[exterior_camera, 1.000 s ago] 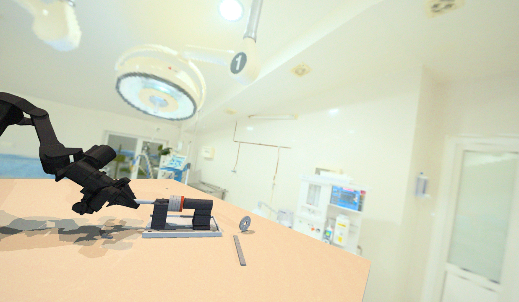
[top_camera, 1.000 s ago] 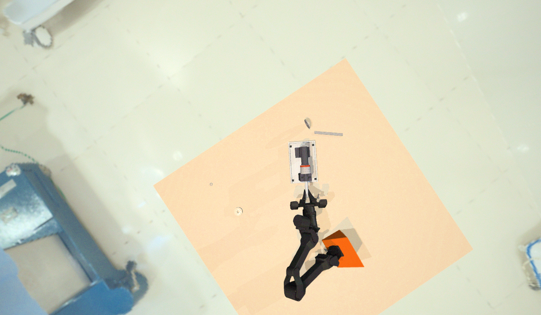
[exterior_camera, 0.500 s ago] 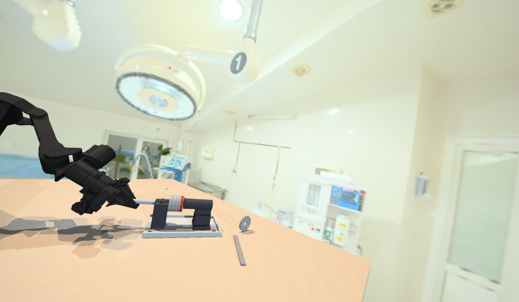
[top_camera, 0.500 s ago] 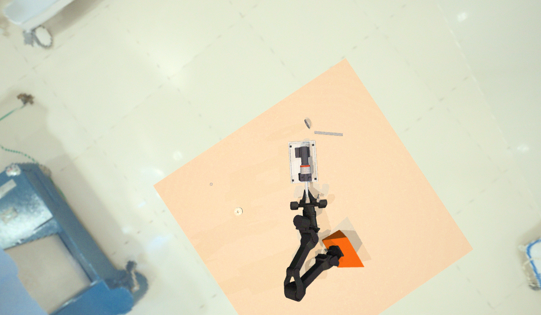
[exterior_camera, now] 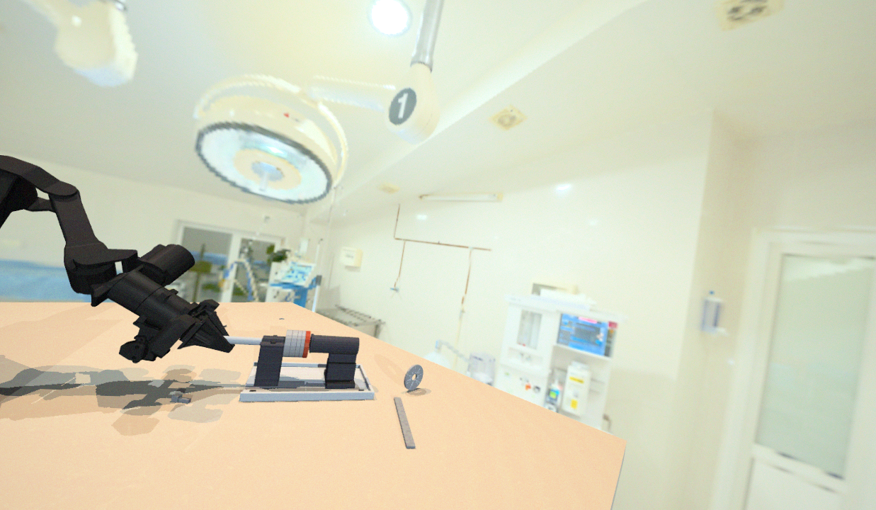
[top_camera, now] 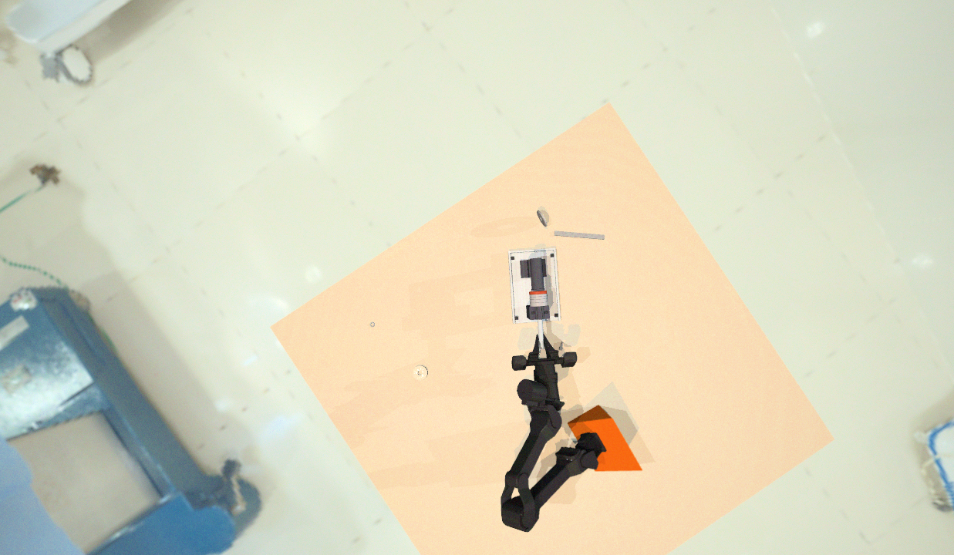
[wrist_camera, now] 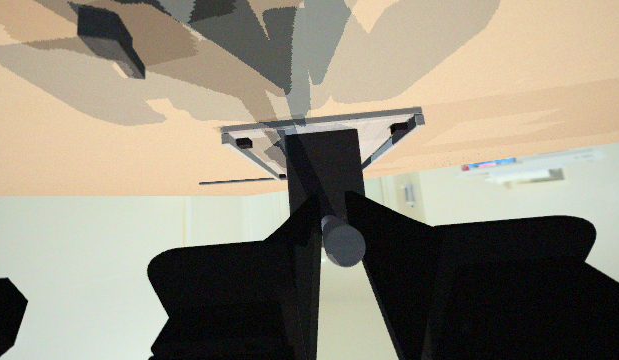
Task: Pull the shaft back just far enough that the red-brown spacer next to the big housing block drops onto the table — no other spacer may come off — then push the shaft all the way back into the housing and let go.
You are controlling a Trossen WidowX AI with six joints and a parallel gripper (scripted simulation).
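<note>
The grey shaft lies 4 cm ahead of my gripper tip, 2 cm to the right of it and 2 cm above it. Also, from my gripper tip: red-brown spacer (11 cm ahead, 6 cm to the right, 2 cm above); then small dark piece (8 cm behind, 4 cm to the right, 6 cm below); then grey flat bar (20 cm ahead, 27 cm to the right, 6 cm below).
</note>
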